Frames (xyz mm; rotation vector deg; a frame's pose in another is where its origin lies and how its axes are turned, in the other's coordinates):
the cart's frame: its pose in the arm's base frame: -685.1 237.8 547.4 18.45 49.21 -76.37
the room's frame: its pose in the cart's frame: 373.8 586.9 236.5 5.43 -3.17 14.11
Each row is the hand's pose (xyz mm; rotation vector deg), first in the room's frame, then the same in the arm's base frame.
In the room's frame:
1: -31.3 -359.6 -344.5 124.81 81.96 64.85
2: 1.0 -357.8 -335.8 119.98 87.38 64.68
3: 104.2 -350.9 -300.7 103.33 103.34 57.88
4: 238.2 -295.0 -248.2 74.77 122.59 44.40
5: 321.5 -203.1 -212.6 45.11 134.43 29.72
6: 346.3 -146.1 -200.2 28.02 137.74 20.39
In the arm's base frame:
1: -488.5 77.2 72.3 178.12 -9.92 15.02
2: -476.7 50.4 55.9 178.14 -2.24 17.17
3: -436.0 -39.3 8.9 176.82 24.80 17.86
4: -337.4 -143.6 -48.2 -166.30 -66.16 -16.63
5: -222.0 -189.9 -82.7 -146.34 -102.35 -13.97
6: -159.5 -194.2 -92.3 -131.76 -120.65 -11.02

